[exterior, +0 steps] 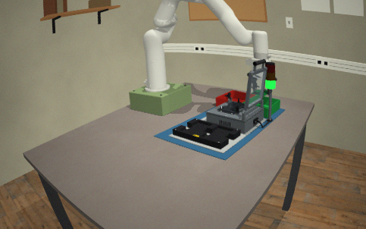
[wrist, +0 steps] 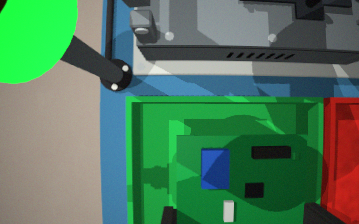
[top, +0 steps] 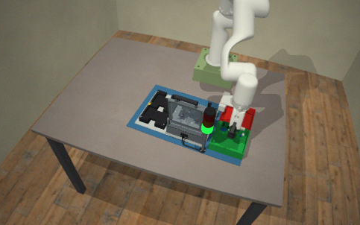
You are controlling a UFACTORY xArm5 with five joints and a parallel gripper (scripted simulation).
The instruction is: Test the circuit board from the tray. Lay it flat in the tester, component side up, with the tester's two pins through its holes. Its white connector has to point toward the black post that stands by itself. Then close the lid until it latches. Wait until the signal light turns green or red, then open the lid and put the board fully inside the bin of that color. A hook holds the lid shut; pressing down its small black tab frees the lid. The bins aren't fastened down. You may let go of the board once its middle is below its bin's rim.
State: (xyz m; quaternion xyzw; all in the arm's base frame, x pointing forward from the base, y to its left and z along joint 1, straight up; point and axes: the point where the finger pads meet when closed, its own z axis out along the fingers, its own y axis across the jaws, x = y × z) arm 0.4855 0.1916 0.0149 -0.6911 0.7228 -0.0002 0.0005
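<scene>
My gripper is now 90 mm above the green bin. Also, from my hand: nest: 50 mm behind, 190 mm to the right, 30 mm below; green circuit board: 10 mm below; red bin: 150 mm behind, 10 mm to the left, 90 mm below.
</scene>
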